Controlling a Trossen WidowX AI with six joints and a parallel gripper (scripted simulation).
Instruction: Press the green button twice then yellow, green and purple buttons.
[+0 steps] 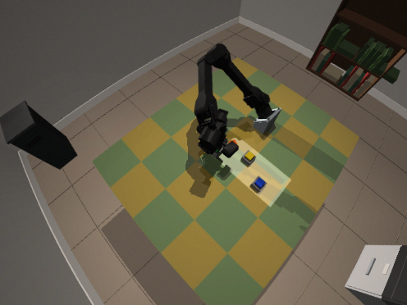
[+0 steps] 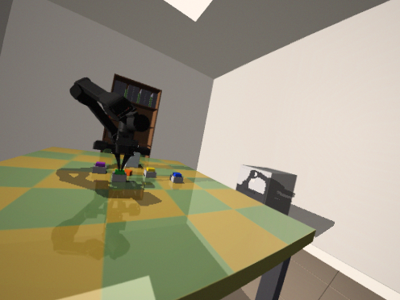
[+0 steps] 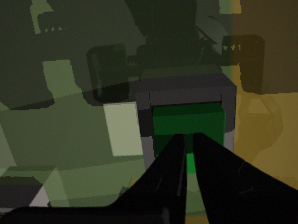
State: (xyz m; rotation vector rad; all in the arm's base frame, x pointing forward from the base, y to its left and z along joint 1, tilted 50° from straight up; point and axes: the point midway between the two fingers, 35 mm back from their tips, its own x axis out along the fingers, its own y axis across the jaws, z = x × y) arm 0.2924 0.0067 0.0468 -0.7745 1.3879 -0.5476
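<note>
My gripper tip is 1 cm above the green button. Round my gripper tip: blue button: 24 cm to the left, 4 cm behind; then yellow button: 12 cm to the left, 9 cm behind; then orange block: 9 cm behind, 3 cm to the left, 3 cm below.
</note>
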